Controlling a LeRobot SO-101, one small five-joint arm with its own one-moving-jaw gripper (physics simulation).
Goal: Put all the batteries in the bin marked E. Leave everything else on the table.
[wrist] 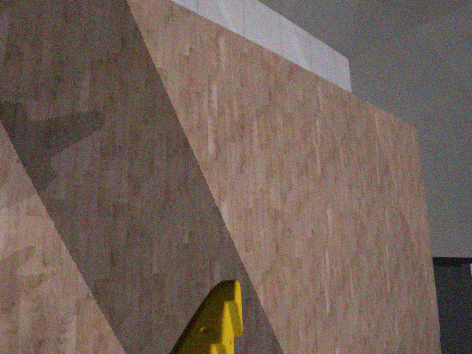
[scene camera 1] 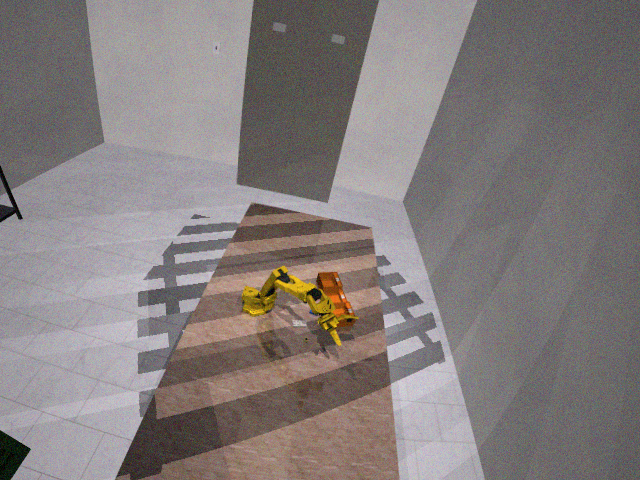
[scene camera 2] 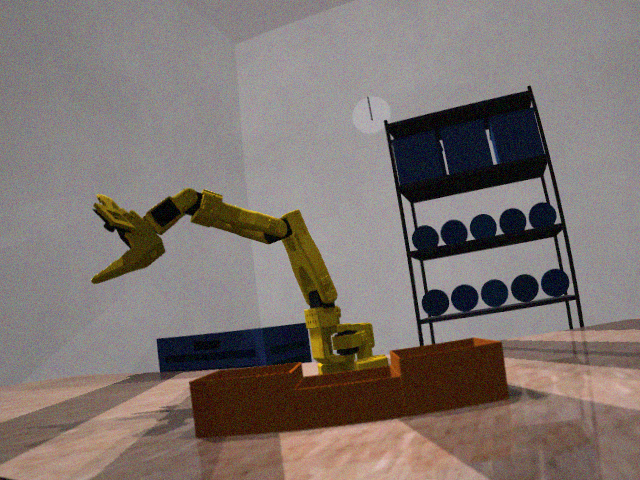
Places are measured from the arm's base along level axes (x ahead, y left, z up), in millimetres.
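Pixels of known places: hand, tool point: [wrist: 240, 300] [scene camera 1: 339, 344] [scene camera 2: 94, 278]; arm's base, link origin: [scene camera 1: 261, 306].
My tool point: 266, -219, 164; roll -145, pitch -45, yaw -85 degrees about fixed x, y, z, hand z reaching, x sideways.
Observation:
Ahead of a thing's pixels: the offset from my tool point to its middle, as dx, dy, dz. Level surfaces: height alone.
An orange row of joined bins {+10, +316, -140} [scene camera 1: 327, 274] [scene camera 2: 346, 405] stands on the table beside the arm. Pale labels show on its side in scene camera 1, but their letters are too small to read. My gripper [scene camera 1: 347, 331] [scene camera 2: 96, 240] is wide open and empty, raised above the table near the close end of the bins in scene camera 1. In the wrist view one notched yellow jaw [wrist: 217, 327] shows at the bottom. A small blue thing [scene camera 1: 312, 312] is partly hidden by the arm. A tiny dark and yellow thing {-82, +106, -160} [scene camera 1: 306, 339] lies on the table. I cannot tell which are batteries.
A small white thing {-114, +172, -160} [scene camera 1: 299, 322] lies between the arm's base [scene camera 1: 258, 302] [scene camera 2: 351, 361] and the gripper. The long wooden table {dz -164} [scene camera 1: 289, 439] is crossed by shadow bands. A black shelf rack [scene camera 2: 485, 240] and a blue cabinet [scene camera 2: 206, 348] stand beyond the table.

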